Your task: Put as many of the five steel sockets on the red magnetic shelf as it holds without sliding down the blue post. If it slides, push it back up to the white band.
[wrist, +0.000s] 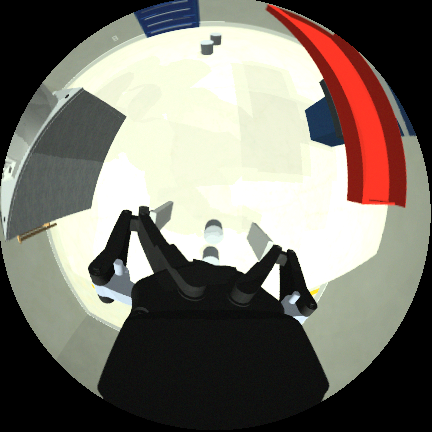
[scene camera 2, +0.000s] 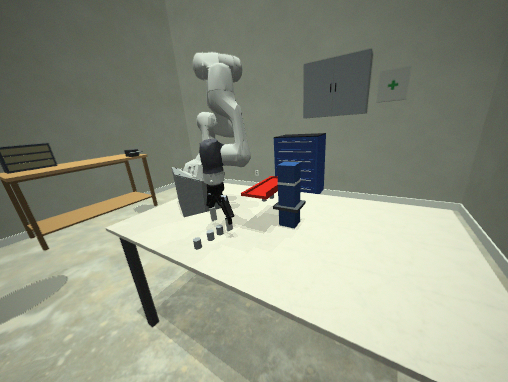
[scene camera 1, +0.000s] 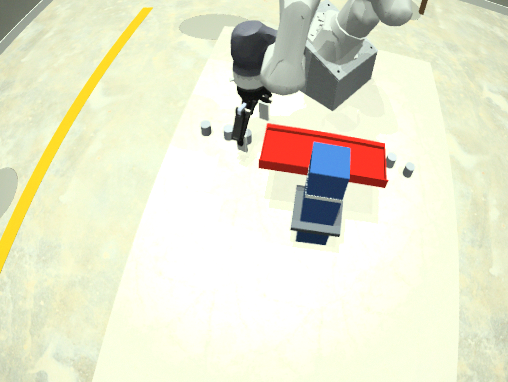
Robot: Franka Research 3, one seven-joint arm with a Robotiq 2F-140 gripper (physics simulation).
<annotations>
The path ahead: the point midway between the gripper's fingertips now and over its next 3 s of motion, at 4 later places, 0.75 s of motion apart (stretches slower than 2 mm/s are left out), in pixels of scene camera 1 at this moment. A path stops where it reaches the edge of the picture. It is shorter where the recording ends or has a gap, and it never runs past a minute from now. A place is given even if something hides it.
My gripper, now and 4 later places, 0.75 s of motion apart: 253,134; 253,137; 245,124; 247,122; 246,127
</annotations>
